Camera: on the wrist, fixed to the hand. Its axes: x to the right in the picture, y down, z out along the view.
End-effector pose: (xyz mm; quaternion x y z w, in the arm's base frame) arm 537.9 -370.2 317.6 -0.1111 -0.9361 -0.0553 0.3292
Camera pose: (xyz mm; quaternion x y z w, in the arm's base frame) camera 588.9 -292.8 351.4 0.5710 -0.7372 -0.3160 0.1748
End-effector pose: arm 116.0 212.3 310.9 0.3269 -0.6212 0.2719 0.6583
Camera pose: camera 75.8 302.3 314.4 0.6429 -0.2246 -0.3107 0.6630
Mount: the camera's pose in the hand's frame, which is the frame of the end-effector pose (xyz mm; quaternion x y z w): -4.1 88.5 -43.4 -0.0476 -0.0124 -0.7108 0.7017
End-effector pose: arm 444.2 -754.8 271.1 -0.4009 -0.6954 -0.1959 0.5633
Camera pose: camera 540.4 -734.3 263.9 0.1837 -0.7706 -0.5660 0.2283
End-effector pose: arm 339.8 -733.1 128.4 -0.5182 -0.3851 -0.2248 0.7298
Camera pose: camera 416.0 -741.7 66.3 -0.1274 -0.6369 -0.6884 0.3229
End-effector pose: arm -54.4 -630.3 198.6 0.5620 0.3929 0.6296 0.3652
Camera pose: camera -98.8 -675.2 274.4 0.1055 0.6407 0.1939 0.7354
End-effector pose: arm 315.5 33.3 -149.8 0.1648 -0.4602 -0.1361 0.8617
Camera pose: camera 357.0 122.2 -139.3 0.4000 -0.2100 -0.7319 0.5100
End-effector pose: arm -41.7 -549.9 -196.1 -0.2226 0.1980 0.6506 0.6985
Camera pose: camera -129.7 -573.1 -234.2 -0.3221 -0.0589 -0.0278 0.9445
